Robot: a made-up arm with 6 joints. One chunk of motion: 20 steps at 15 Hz.
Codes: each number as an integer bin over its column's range. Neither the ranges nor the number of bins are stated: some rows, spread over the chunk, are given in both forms.
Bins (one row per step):
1: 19 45 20 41 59 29
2: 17 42 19 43 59 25
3: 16 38 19 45 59 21
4: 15 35 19 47 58 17
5: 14 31 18 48 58 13
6: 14 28 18 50 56 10
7: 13 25 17 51 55 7
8: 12 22 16 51 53 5
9: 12 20 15 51 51 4
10: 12 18 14 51 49 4
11: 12 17 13 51 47 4
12: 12 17 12 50 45 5
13: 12 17 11 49 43 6
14: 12 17 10 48 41 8
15: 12 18 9 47 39 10
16: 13 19 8 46 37 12
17: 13 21 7 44 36 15
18: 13 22 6 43 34 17
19: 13 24 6 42 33 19
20: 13 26 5 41 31 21
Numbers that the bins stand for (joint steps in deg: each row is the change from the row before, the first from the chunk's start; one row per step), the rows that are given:
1: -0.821 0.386 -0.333 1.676 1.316 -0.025
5: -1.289 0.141 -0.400 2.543 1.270 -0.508
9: -1.476 -0.051 -0.500 2.914 0.948 -0.779
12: -1.476 -0.103 -0.600 2.790 0.671 -0.749
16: -1.383 -0.068 -0.733 2.295 0.303 -0.538
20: -1.383 0.054 -0.833 1.676 0.027 -0.267
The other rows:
2: -1.008 0.333 -0.367 1.924 1.316 -0.146
3: -1.102 0.263 -0.367 2.171 1.316 -0.267
4: -1.195 0.211 -0.367 2.419 1.270 -0.387
6: -1.289 0.089 -0.400 2.790 1.178 -0.598
7: -1.383 0.037 -0.433 2.914 1.132 -0.689
8: -1.476 -0.016 -0.467 2.914 1.040 -0.749
10: -1.476 -0.086 -0.533 2.914 0.856 -0.779
11: -1.476 -0.103 -0.567 2.914 0.763 -0.779
13: -1.476 -0.103 -0.633 2.667 0.579 -0.719
14: -1.476 -0.103 -0.667 2.543 0.487 -0.659
15: -1.476 -0.086 -0.700 2.419 0.395 -0.598
17: -1.383 -0.033 -0.767 2.048 0.257 -0.448
18: -1.383 -0.016 -0.800 1.924 0.165 -0.387
19: -1.383 0.019 -0.800 1.800 0.119 -0.327

